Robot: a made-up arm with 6 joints.
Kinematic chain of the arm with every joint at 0, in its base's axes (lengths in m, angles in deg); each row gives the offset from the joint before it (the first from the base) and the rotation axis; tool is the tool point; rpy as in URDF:
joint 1: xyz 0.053 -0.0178 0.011 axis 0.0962 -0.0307 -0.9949
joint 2: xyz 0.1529 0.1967 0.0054 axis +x
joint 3: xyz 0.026 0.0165 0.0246 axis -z
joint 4: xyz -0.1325 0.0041 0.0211 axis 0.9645 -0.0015 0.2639
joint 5: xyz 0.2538 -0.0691 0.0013 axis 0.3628 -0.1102 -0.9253
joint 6: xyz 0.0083 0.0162 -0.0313 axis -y
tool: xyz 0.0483 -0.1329 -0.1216 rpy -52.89 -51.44 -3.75
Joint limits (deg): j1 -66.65..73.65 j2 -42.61..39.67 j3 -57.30..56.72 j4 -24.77..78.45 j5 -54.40..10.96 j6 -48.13..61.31
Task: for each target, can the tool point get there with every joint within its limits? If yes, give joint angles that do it. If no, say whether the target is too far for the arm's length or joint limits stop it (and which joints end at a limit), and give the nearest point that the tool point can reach.
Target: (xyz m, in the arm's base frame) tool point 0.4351 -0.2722 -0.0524
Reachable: yes | joints 47.09 -18.92 43.56 65.64 -12.61 24.48
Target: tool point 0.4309 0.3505 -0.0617
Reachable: yes | joints 3.59 20.44 -1.28 65.13 -1.50 -5.58
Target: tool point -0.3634 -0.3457 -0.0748
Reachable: no: joint limits stop it (at a limit: joint 1, joint 4, joint 6) | nearest point -0.0120 -0.2323 -0.0176 | short by 0.374 m
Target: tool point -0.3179 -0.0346 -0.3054
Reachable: no: joint limits stop it (at a limit: joint 1, joint 3, joint 4, joint 5) | nearest point -0.1905 0.1536 -0.2283 | short by 0.240 m
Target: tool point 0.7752 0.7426 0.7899
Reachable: no: too far | nearest point 0.4142 0.3454 0.2579 | short by 0.756 m
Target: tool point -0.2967 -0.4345 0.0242
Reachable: no: joint limits stop it (at a limit: joint 1, joint 4, joint 6) | nearest point 0.0045 -0.2822 0.0280 | short by 0.337 m
